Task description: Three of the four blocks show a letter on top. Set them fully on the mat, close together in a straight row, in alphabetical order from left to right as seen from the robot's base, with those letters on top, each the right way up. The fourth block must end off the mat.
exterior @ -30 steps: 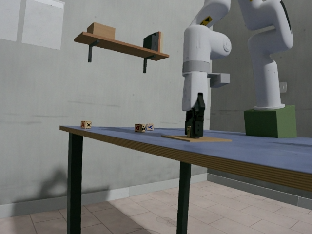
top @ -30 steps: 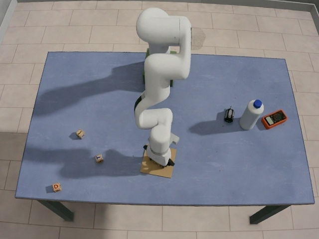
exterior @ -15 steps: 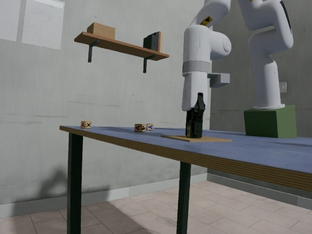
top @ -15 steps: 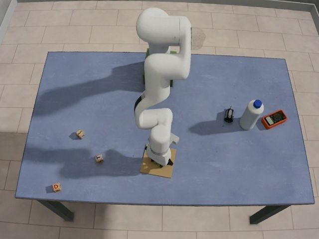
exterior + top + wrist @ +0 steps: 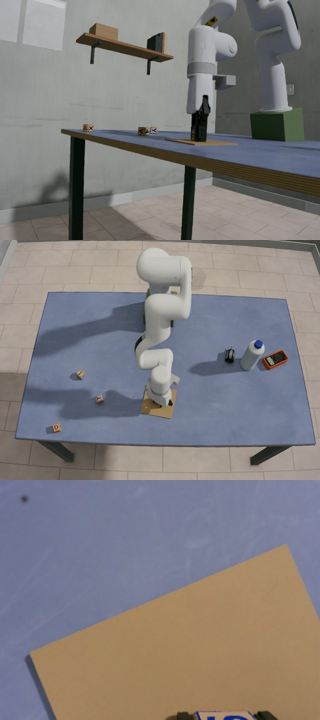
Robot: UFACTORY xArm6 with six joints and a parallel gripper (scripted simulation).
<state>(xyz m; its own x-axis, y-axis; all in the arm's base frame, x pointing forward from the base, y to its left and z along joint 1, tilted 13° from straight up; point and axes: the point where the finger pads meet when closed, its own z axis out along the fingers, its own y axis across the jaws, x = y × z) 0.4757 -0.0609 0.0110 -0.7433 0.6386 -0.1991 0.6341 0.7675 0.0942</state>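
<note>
Right now my hand is 20 mm above the tan mat and 10 mm past it. The rest, counted from my hand: black object 380 mm to the left, 200 mm behind, 10 mm below; then wooden block 460 mm to the right, 80 mm ahead, 10 mm below; then orange multimeter 600 mm to the left, 150 mm behind, 10 mm below.
</note>
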